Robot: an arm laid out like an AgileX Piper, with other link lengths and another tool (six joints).
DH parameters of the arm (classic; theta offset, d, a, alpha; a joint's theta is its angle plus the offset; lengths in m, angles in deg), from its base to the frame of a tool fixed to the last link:
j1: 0 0.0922 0 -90
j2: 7.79 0 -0.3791 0
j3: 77.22 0 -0.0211 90
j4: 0 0.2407 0 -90
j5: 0 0 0 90
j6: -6 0.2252 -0.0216 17.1
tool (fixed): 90 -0.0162 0 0
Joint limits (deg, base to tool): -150..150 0..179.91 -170..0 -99.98..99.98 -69.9..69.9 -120..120
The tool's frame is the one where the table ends.
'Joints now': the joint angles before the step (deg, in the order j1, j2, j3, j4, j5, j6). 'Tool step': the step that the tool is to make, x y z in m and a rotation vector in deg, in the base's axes. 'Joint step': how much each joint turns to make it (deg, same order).
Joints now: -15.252, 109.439, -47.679, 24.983, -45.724, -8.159
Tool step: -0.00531, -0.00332, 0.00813, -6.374, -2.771, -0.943
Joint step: 0.044, 1.315, 2.266, -0.844, -9.348, -1.794
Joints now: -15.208, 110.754, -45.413, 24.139, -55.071, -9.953
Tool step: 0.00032, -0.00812, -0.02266, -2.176, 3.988, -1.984
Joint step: -0.059, 2.633, 0.128, 2.632, -1.118, -4.298
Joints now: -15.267, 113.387, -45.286, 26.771, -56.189, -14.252
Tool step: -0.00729, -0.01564, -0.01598, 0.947, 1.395, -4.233
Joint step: -0.489, 1.725, 0.001, 4.231, -0.671, -1.142
